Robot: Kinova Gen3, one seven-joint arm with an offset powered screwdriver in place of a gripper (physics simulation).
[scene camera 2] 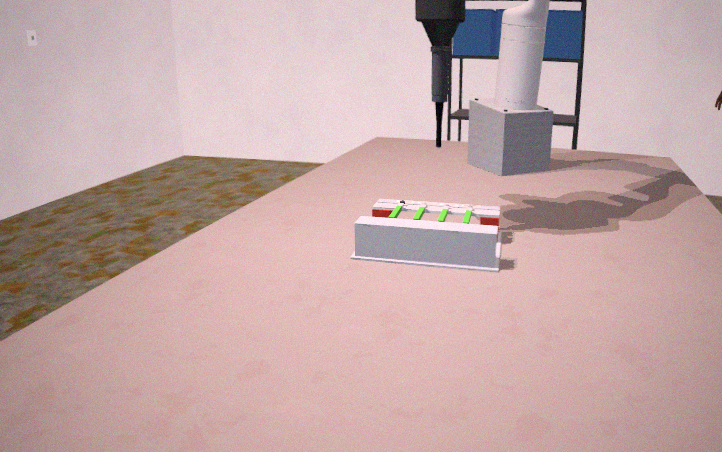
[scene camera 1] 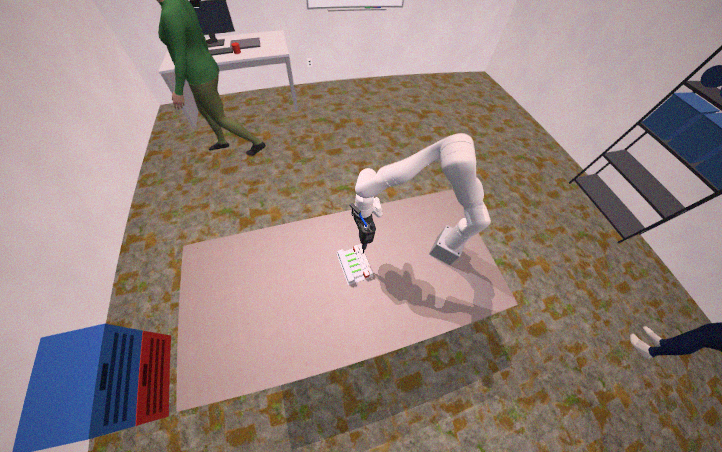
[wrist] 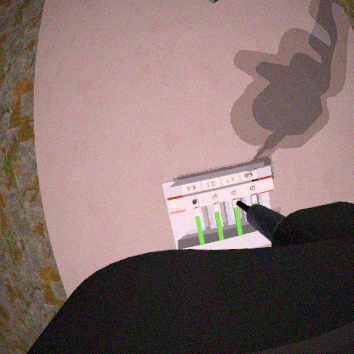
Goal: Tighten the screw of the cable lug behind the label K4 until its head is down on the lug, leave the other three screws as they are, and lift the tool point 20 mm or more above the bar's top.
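Where they show: hand, tool point: (scene camera 2: pixel 438 148) (scene camera 1: pixel 362 253) (wrist: pixel 237 202); arm's base, link origin: (scene camera 2: pixel 515 105) (scene camera 1: pixel 453 241).
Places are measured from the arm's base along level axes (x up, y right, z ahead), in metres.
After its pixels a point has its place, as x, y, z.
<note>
My screwdriver (scene camera 1: pixel 363 251) {0.027, 0.045, 0.480} (scene camera 2: pixel 438 146) {-0.008, 0.050, 0.482} (wrist: pixel 240 204) {0.011, 0.053, 0.476} points down, its black tip free in the air above and behind the white terminal block (scene camera 1: pixel 345 267) {-0.091, 0.028, 0.572} (scene camera 2: pixel 426 242) {-0.109, 0.037, 0.582} in scene camera 2. In the wrist view the tip overlaps the third lug from the left. It has no fingers. A dark screw (scene camera 2: pixel 402 202) {-0.090, 0.098, 0.489} (wrist: pixel 195 201) {-0.089, 0.097, 0.486} stands raised at the bar's left end; the other three screw spots look small and pale. The leftmost label (wrist: pixel 191 188) {-0.096, 0.101, 0.466} behind it seems to read K4; the lettering is blurred. Four green strips (scene camera 2: pixel 419 213) {-0.089, 0.061, 0.532} (wrist: pixel 200 230) {-0.089, 0.093, 0.534} run to the lugs.
Red pieces (scene camera 2: pixel 381 213) {-0.105, 0.125, 0.502} (scene camera 2: pixel 489 221) {-0.105, -0.026, 0.485} sit at both ends under the bar. The arm's grey base (scene camera 1: pixel 446 246) {-0.004, -0.015, 0.046} (scene camera 2: pixel 508 138) {-0.059, 0.002, 0.082} stands behind the block on the pink table top (scene camera 1: pixel 255 319) {-0.139, -0.119, 1.052}. A person in green (scene camera 1: pixel 191 47) is by the desk; another's legs (scene camera 1: pixel 687 340) show at right.
</note>
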